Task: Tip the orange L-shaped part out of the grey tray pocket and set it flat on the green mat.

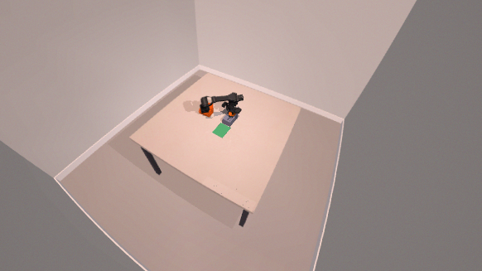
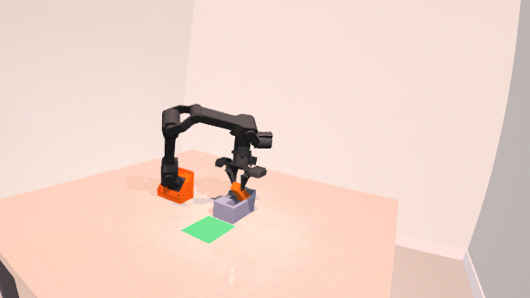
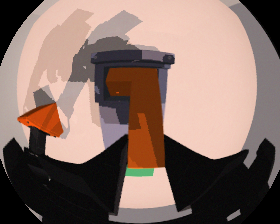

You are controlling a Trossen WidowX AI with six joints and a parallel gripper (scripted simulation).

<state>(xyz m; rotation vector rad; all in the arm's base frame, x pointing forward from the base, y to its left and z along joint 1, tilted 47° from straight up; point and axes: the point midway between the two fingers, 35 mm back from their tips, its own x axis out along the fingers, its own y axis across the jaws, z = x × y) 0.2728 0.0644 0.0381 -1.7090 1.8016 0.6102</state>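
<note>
My gripper tip is now 140 mm to the left of the green mat, 120 mm above it and 30 mm past it. Also, from my gripper tip: orange L-shaped part 30 mm to the left, 30 mm below, 10 mm behind.
</note>
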